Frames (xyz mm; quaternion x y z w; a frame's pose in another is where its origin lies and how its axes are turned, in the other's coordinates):
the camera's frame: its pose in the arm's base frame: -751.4 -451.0 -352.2 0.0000 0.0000 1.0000 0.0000
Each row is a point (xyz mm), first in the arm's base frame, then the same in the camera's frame.
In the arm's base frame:
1: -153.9 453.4 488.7
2: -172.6 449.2 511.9
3: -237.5 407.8 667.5
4: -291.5 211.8 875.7
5: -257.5 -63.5 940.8
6: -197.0 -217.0 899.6
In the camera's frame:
1: -597.5 -904.4 840.9
2: -578.8 -900.2 864.1
3: -513.9 -858.8 1019.7
4: -459.9 -662.8 1227.9
5: -493.9 -387.5 1293.0
6: -554.4 -234.0 1251.8

